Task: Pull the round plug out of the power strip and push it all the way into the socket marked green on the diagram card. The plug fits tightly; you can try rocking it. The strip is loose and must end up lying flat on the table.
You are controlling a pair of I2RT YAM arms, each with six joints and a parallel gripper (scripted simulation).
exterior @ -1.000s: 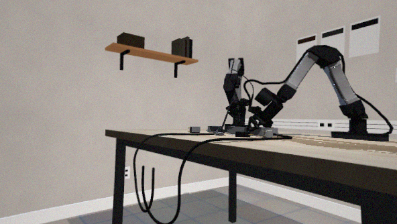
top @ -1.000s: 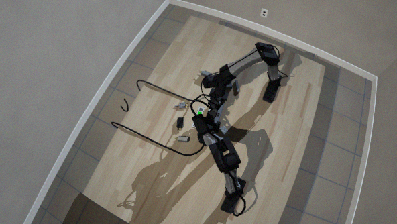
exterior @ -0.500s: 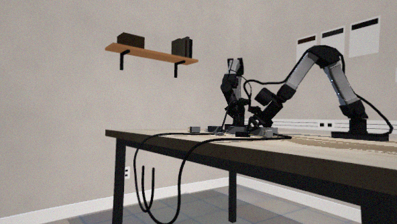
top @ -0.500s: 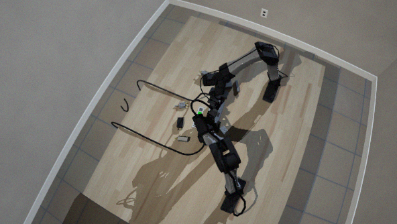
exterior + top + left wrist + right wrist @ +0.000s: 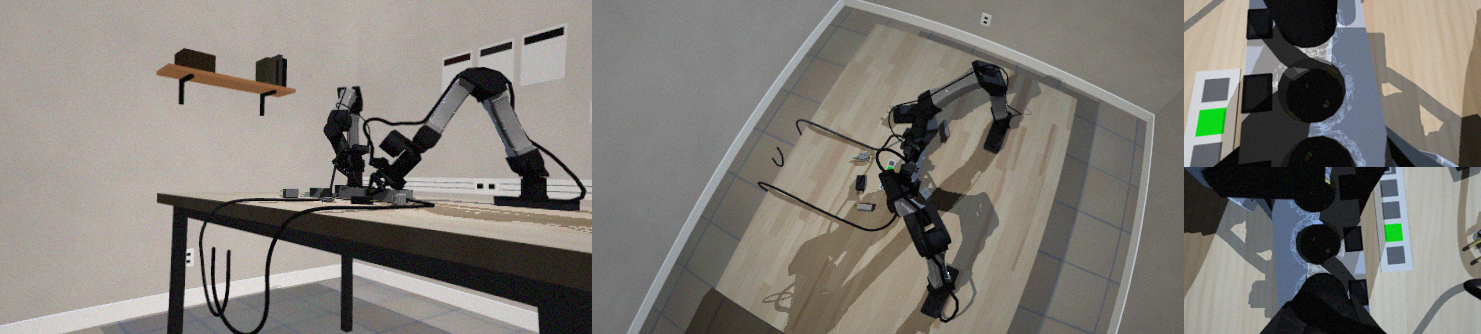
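Note:
Now: right hand 70 mm short of the diagram card, 90 mm to the right of it and 80 mm above it. The rest, counted from my right hand: black round plug right at my right hand; grey plug 200 mm ahead, 60 mm to the left, 70 mm below; black adapter 150 mm ahead, 180 mm to the left, 70 mm below.

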